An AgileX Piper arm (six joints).
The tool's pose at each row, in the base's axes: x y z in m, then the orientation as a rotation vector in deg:
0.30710 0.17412 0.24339 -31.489 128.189 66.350
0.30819 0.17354 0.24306 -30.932 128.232 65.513
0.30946 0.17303 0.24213 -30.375 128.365 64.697
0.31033 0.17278 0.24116 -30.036 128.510 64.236
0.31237 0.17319 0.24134 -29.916 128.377 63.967
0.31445 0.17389 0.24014 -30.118 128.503 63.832
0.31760 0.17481 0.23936 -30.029 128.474 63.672
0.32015 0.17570 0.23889 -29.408 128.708 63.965
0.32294 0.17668 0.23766 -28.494 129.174 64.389
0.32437 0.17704 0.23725 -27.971 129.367 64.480
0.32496 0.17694 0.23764 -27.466 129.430 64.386
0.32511 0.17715 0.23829 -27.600 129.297 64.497
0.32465 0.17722 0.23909 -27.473 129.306 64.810
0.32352 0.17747 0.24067 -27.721 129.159 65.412
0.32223 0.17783 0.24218 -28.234 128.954 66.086
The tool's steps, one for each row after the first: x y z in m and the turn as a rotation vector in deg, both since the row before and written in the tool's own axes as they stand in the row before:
-0.00056 -0.00115 -0.00001 0.727 -0.355 0.018
-0.00032 -0.00157 0.00040 0.729 -0.275 0.069
-0.00001 -0.00122 0.00053 0.430 -0.108 0.085
-0.00170 -0.00082 0.00089 0.195 -0.205 -0.091
-0.00086 -0.00149 0.00182 0.066 0.174 -0.106
-0.00197 -0.00172 0.00213 0.129 -0.088 -0.021
-0.00171 -0.00121 0.00177 -0.011 -0.044 0.558
-0.00142 -0.00173 0.00229 0.010 0.039 0.873
-0.00087 -0.00083 0.00095 0.097 -0.060 0.413
-0.00070 -0.00014 -0.00008 0.198 -0.189 0.279
-0.00054 0.00044 -0.00010 -0.134 -0.031 -0.094
-0.00015 0.00078 -0.00048 -0.185 0.004 0.189
-0.00013 0.00172 -0.00093 -0.504 0.094 0.015
0.00003 0.00183 -0.00084 -0.627 0.181 -0.132

